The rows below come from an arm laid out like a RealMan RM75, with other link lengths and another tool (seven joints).
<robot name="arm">
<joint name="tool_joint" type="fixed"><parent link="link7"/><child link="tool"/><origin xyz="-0.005 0.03 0.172" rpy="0 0.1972 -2.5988"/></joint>
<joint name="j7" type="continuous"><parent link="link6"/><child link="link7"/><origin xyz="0 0 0.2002"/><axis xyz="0 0 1"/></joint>
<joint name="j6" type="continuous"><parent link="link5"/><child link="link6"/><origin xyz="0 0 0"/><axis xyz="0 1 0"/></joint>
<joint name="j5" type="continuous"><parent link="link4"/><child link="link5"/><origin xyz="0 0 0.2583"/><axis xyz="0 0 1"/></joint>
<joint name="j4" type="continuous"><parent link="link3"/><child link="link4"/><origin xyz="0 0 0"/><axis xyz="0 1 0"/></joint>
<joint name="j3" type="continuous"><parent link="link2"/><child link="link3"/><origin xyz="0 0 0.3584"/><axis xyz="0 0 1"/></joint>
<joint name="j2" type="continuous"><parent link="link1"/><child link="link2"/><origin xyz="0 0 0"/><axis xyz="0 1 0"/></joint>
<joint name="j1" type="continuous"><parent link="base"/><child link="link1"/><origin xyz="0 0 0.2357"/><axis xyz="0 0 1"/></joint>
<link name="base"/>
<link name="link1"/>
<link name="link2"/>
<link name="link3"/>
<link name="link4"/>
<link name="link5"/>
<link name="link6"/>
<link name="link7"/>
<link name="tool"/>
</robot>
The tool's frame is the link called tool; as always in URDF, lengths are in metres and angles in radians. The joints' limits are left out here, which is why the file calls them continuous.
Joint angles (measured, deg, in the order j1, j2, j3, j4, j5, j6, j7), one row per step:
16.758, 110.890, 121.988, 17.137, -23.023, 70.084, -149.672
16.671, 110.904, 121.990, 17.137, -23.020, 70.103, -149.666
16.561, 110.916, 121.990, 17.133, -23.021, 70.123, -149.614
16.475, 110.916, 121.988, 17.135, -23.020, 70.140, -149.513
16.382, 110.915, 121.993, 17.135, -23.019, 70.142, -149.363
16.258, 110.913, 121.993, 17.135, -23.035, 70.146, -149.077
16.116, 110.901, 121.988, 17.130, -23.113, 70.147, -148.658
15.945, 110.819, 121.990, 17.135, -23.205, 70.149, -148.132
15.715, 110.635, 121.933, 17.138, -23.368, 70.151, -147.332
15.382, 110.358, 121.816, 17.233, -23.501, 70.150, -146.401
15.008, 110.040, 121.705, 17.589, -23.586, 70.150, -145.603
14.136, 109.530, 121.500, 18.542, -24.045, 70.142, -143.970
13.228, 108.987, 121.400, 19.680, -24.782, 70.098, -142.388
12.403, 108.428, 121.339, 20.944, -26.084, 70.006, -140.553
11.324, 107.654, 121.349, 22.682, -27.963, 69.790, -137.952
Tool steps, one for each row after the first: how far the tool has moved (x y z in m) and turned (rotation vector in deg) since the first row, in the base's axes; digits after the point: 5 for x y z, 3 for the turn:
0.00076, -0.00073, -0.00008, 0.005, 0.020, -0.069
0.00175, -0.00165, -0.00018, -0.004, 0.081, -0.156
0.00248, -0.00237, -0.00011, -0.015, 0.177, -0.209
0.00340, -0.00313, 0.00001, -0.032, 0.325, -0.281
0.00455, -0.00415, 0.00007, -0.088, 0.594, -0.357
0.00580, -0.00531, -0.00015, -0.220, 0.953, -0.426
0.00741, -0.00665, 0.00043, -0.349, 1.341, -0.500
0.00952, -0.00838, 0.00134, -0.604, 1.850, -0.565
0.01212, -0.01069, 0.00347, -0.842, 2.359, -0.632
0.01357, -0.01278, 0.00751, -0.898, 2.611, -0.561
0.01540, -0.01754, 0.01364, -1.202, 3.026, -0.318
0.01649, -0.02222, 0.01973, -1.597, 3.161, -0.017
0.01562, -0.02591, 0.02318, -2.479, 3.190, 0.469
0.01482, -0.03063, 0.02766, -3.763, 3.258, 1.002

